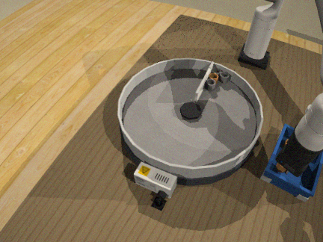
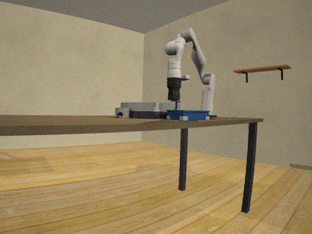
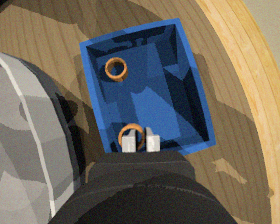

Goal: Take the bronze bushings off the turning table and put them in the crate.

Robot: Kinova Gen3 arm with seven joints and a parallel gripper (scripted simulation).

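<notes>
Right now my hand is 50 mm past the blue crate, 30 mm to the right of it and 30 mm above it. Round my hand: turning table: 60 mm behind, 310 mm to the right.
</notes>
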